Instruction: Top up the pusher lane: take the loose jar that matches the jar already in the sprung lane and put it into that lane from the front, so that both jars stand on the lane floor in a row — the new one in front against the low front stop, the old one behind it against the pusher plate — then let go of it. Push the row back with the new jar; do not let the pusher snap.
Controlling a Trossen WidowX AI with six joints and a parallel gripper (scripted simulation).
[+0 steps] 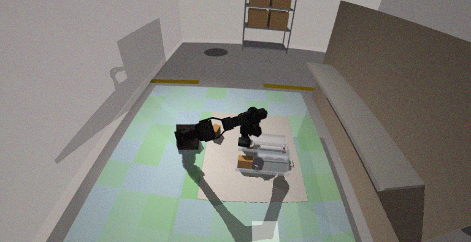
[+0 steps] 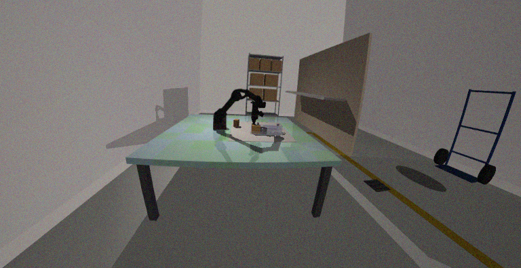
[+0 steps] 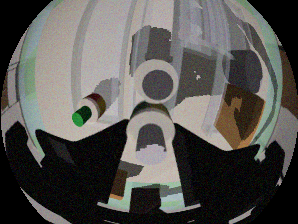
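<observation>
Now: the brown box 2 cm ahead of my gripper tip, 13 cm to the right of it and 1 cm below it. Round my gripper tip: clear lane rack: 15 cm ahead, 2 cm to the right, 3 cm below; grey can: 9 cm ahead, 13 cm to the right, 2 cm below; red part: 23 cm ahead, 3 cm to the right, 2 cm above.
</observation>
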